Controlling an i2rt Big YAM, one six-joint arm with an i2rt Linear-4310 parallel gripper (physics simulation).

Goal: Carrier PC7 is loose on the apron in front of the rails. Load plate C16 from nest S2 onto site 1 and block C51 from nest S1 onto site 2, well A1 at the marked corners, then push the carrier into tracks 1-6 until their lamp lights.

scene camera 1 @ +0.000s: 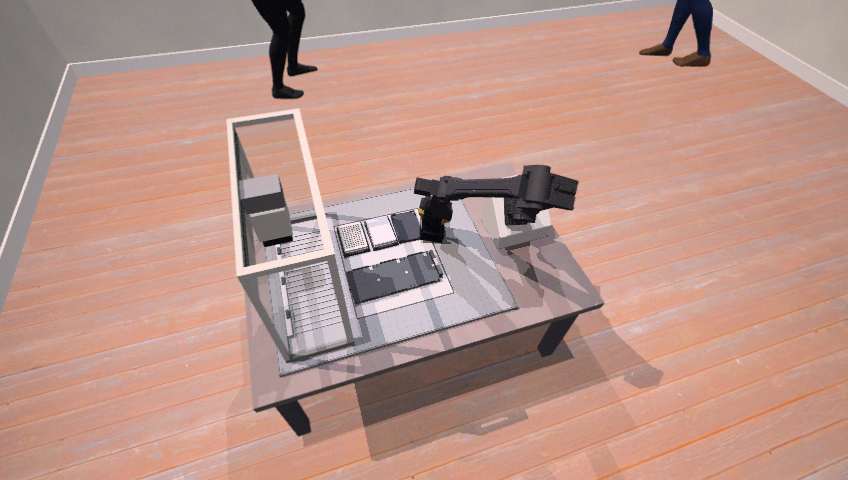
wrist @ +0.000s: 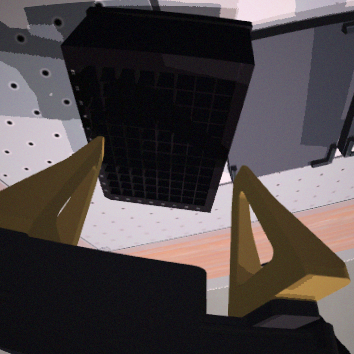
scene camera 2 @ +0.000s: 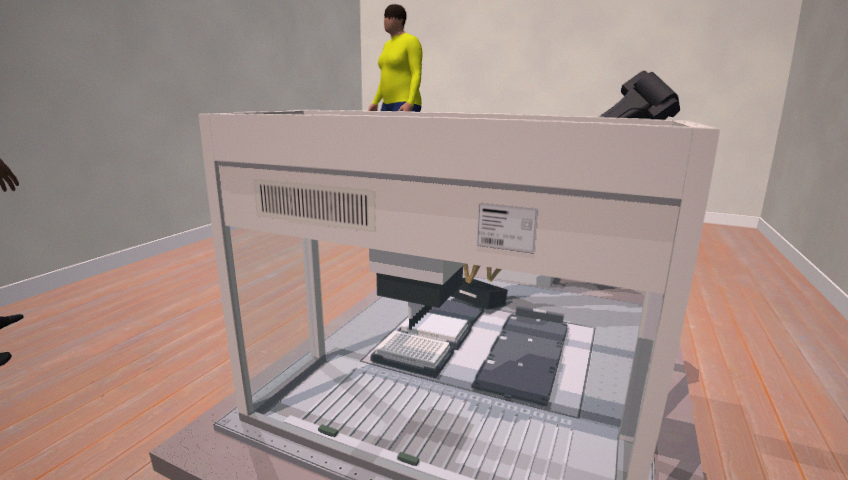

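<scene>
Carrier PC7, a long dark tray, lies on the apron in front of the slotted rails. A white many-well plate and a flatter white plate sit in nests beside it; their labels are unreadable. A black deep-well block stands at the row's arm end, beside a dark nest. My gripper is open and empty, its yellow fingertips apart at the block's left and right in the wrist view. What supports the block is hidden.
A pale enclosure frame stands over the rails, with a grey-and-black head hanging inside. Green markers sit at the rails' far ends. The arm's pale base stands at the table's other end.
</scene>
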